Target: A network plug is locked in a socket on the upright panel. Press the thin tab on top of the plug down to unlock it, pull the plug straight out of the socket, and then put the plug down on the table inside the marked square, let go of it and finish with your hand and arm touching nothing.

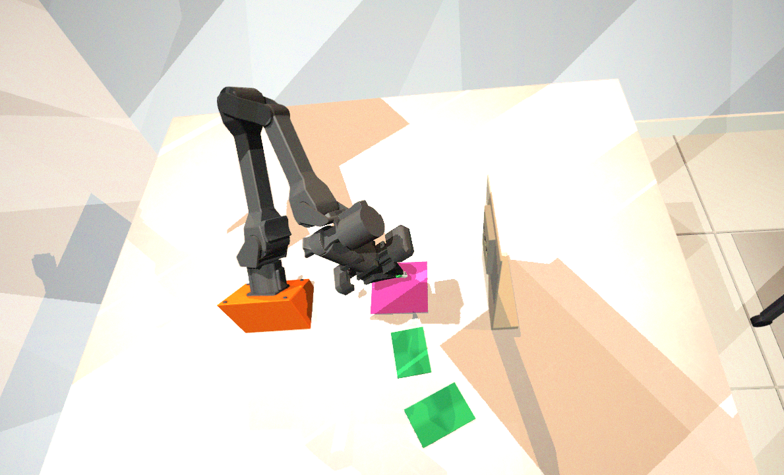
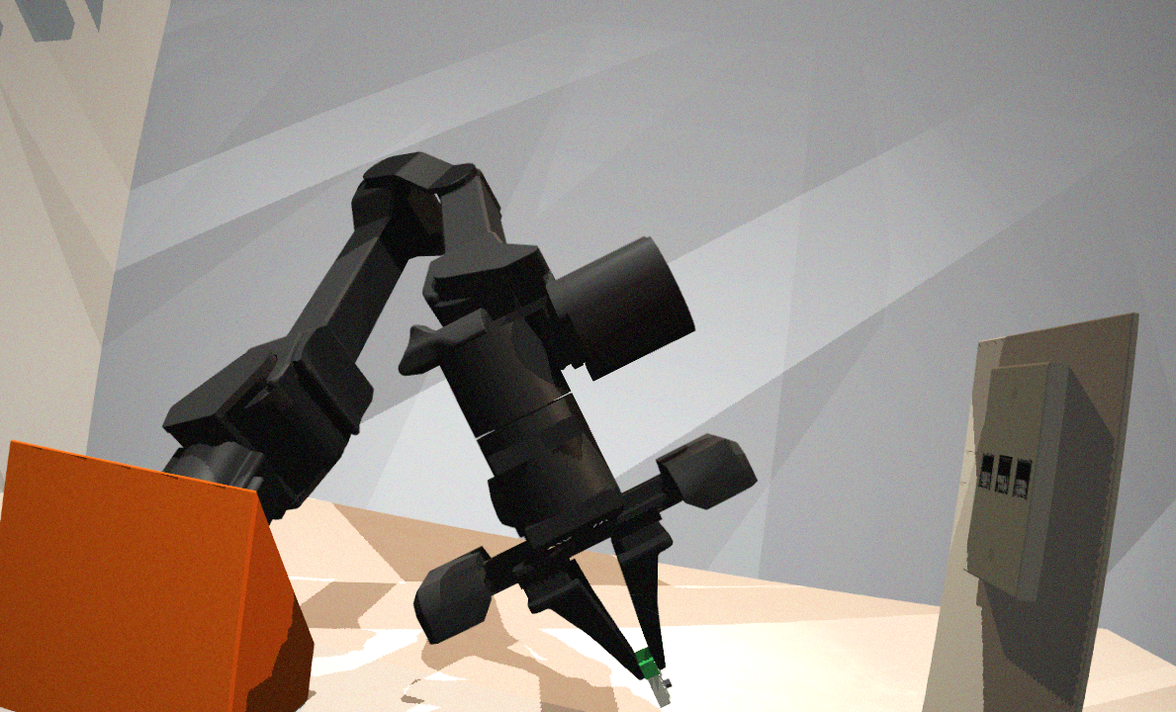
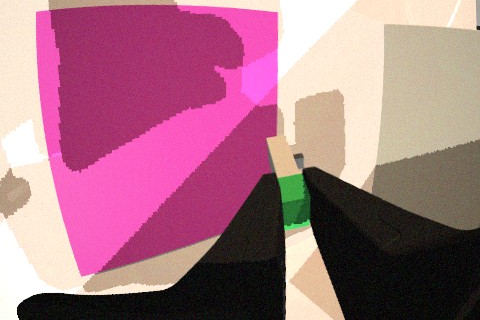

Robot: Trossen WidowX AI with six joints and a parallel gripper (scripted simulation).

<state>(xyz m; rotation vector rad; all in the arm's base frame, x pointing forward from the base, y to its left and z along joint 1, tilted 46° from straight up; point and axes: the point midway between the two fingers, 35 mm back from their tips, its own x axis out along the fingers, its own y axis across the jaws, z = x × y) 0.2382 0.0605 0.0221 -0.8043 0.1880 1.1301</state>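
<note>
Now: the magenta square 6 cm below my gripper tip and 1 cm behind it. Round my gripper tip: network plug: right at my gripper tip; upright panel: 18 cm ahead, 6 cm above.
</note>
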